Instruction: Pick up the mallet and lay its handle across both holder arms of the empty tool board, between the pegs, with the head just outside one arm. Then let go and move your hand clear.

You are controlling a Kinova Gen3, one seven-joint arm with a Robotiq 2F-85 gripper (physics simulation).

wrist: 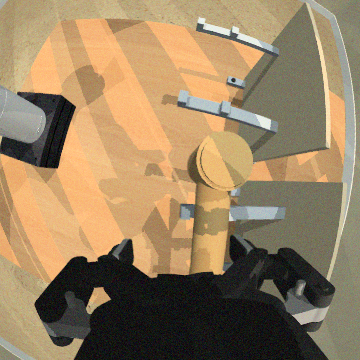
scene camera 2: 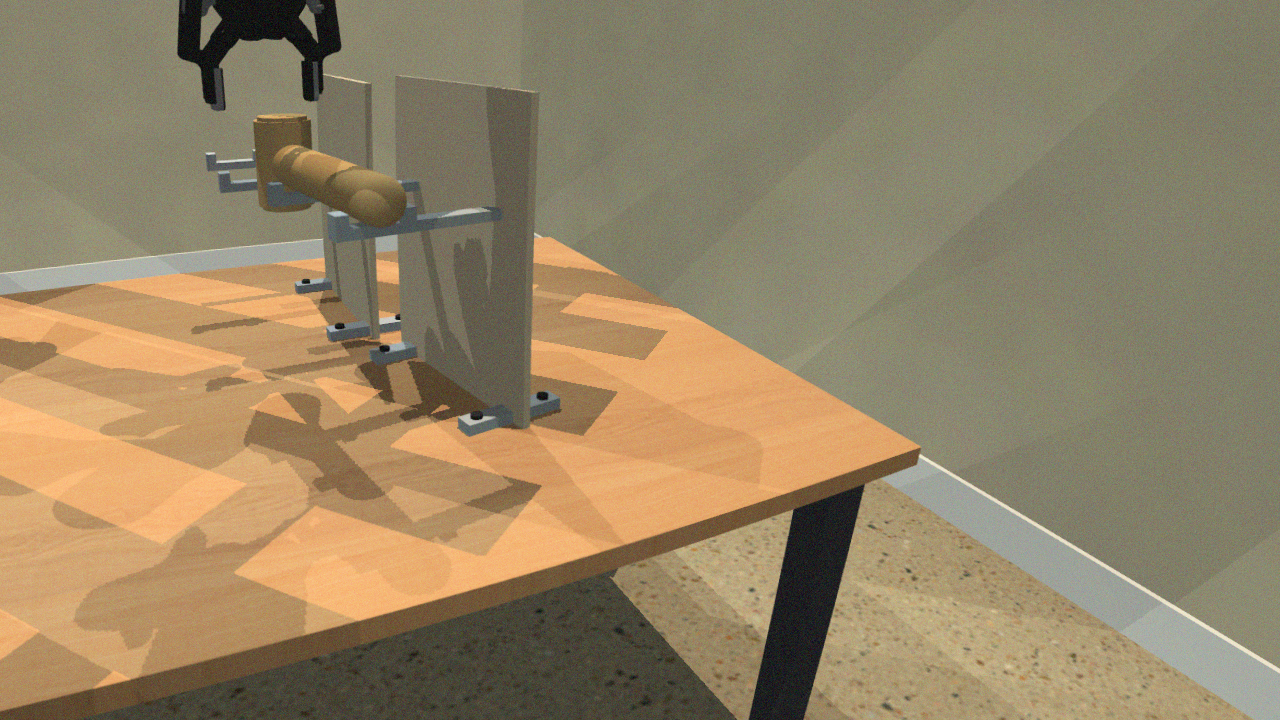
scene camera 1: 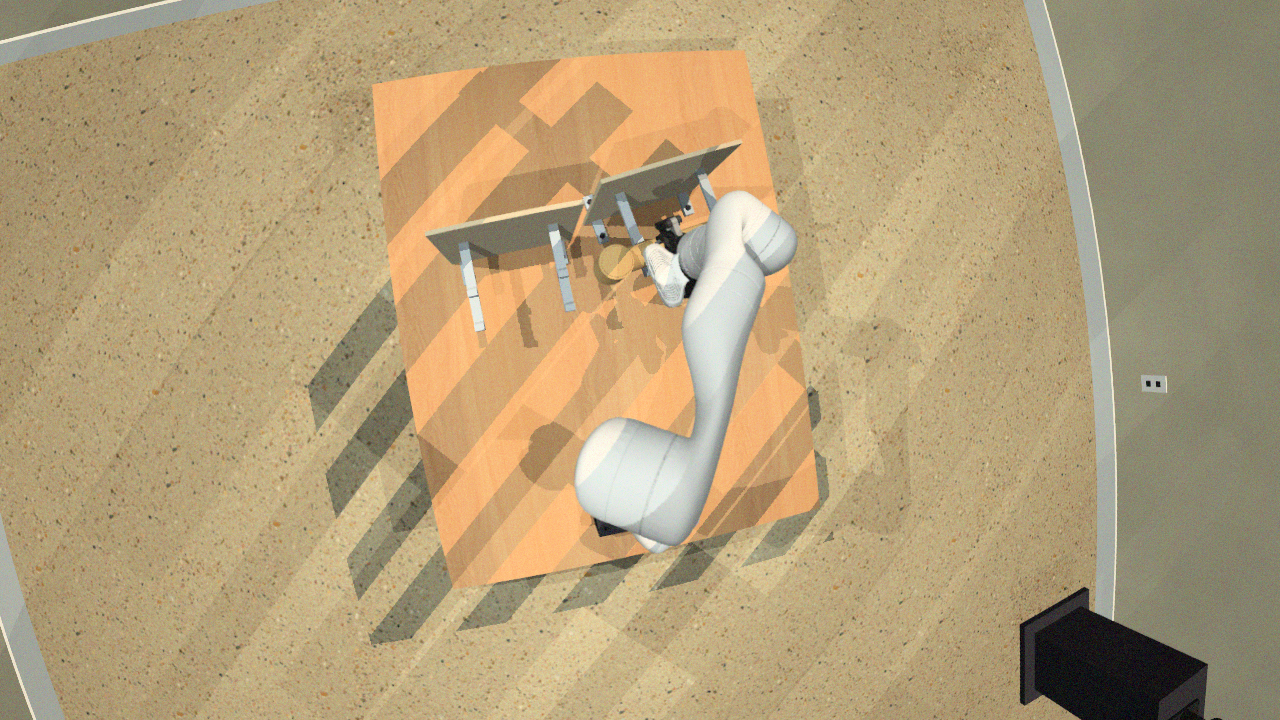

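Where they show: gripper, between the fingertips: [wrist: 181,247] [scene camera 2: 266,105]; arm's base, origin of its link: [wrist: 31,124].
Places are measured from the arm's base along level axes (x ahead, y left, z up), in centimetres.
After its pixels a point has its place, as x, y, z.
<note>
The wooden mallet [scene camera 1: 614,264] {40.7, -2.7, 19.6} [scene camera 2: 282,170] {39.9, -9.4, 14.9} [wrist: 225,160] {41.0, -3.3, 19.6} has its handle across the holder arms of the right-hand tool board [scene camera 1: 666,171] {55.6, -15.6, 18.3} [scene camera 2: 465,179] {56.0, -18.1, 14.3} [wrist: 310,225] {54.5, -8.3, 18.9}, in front of the board. Its head is just outside that board's left arm, toward the other board. The empty tool board [scene camera 1: 510,231] {51.2, 13.1, 12.3} [scene camera 2: 343,134] {51.2, 11.2, 15.6} [wrist: 302,80] {51.2, 11.0, 18.3} stands to the left, with two bare pegged arms [wrist: 227,108] {42.1, 5.2, 12.8} [wrist: 237,36] {42.7, 21.4, 11.6}. My gripper [scene camera 2: 264,96] {38.3, -11.8, 21.5} [wrist: 181,247] {38.3, -11.8, 21.5} is open and empty above the mallet, pointing down. In the wrist view the handle runs under the hand, nearer the right finger. In scene camera 1 the arm hides most of the gripper.
Both boards stand upright on the wooden table [scene camera 1: 501,537] {-8.8, 30.1, -8.6} [scene camera 2: 760,429] {79.1, -39.7, -8.6}, fixed by small bolted feet [scene camera 2: 483,419] {53.9, -27.1, -7.4}. My robot base [wrist: 55,132] {6.2, -0.7, -3.3} is on the same table. A black box-shaped object [scene camera 1: 1118,662] stands off the table at the lower right of scene camera 1.
</note>
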